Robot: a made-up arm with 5 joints.
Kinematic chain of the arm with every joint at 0, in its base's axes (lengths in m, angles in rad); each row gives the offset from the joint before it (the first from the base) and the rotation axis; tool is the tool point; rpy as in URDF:
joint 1: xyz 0.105 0 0.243 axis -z
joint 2: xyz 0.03 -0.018 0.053 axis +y
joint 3: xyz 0.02 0 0.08 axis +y
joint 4: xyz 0.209 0 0.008 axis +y
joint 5: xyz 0.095 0.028 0 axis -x
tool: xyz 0 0 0 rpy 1.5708 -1.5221 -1.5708
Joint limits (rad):
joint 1: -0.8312..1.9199
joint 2: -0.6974..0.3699
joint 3: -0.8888..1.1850
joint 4: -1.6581..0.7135
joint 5: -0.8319..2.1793
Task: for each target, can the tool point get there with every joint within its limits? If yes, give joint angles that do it. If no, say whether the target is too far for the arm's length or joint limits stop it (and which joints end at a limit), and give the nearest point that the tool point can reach.
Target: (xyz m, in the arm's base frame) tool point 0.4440 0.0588 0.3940
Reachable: yes | joints -0.1427 0.2083 0.0122 -0.9290 -0.4606
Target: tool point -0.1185 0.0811 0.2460
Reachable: no: joint limits stop it (at a limit: joint 1, joint 2, joint 3, joint 4) | nearest point 0.1164 0.0273 0.0817 | short by 0.292 m
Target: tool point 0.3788 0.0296 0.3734
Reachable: yes | joints -0.0714 -0.2173 0.6724 -1.4501 0.4015
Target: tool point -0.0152 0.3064 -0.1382
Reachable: no: too far | nearest point 0.1773 0.0941 0.0619 | short by 0.350 m
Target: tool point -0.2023 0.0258 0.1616
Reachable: no: joint limits stop it (at a limit: joint 1, joint 3, joint 4) | nearest point 0.0782 -0.1029 0.0956 | short by 0.316 m
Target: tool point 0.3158 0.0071 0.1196
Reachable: yes | joints 0.0138 -0.0076 0.9990 0.1425 1.7624
